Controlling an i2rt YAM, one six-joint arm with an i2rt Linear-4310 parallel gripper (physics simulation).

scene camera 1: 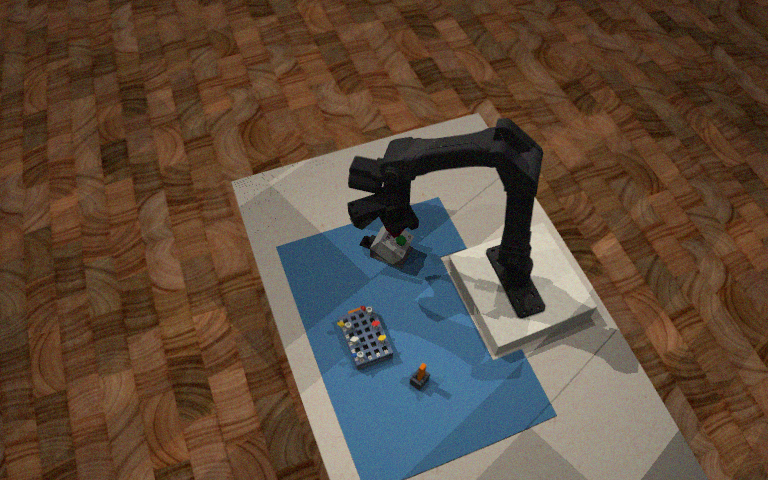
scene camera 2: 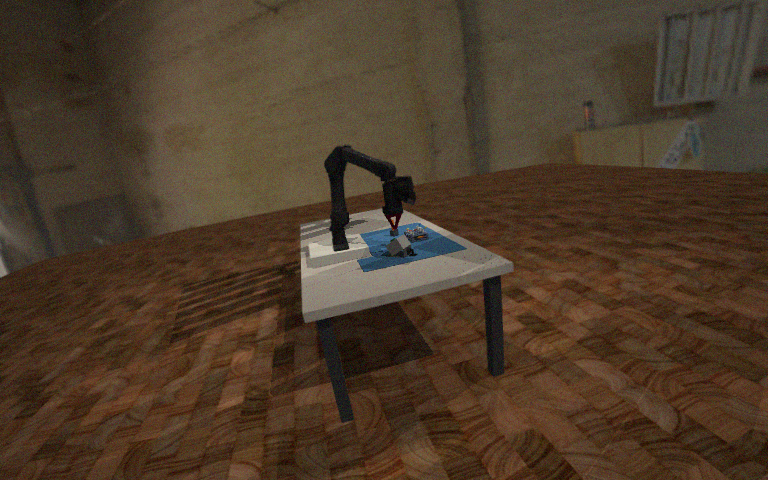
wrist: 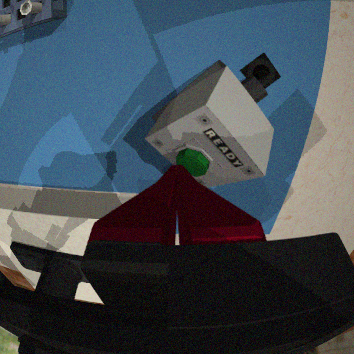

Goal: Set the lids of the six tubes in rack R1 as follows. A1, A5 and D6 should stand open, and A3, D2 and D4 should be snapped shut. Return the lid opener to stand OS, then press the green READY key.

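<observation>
My gripper is shut and empty, its red fingertips beside the green READY key in the wrist view; whether they touch it I cannot tell. The key is on the sloped face of a grey box. Rack R1 holds the six tubes. In scene camera 1, three tubes look open, with red, yellow and blue lids beside their mouths; the red, yellow and white lids on the others look shut. The orange lid opener stands upright in its dark stand. Rack letters are unreadable.
A small black part sticks out behind the grey box. The blue mat lies on the pale table. The arm is mounted on a raised white slab beside the mat.
</observation>
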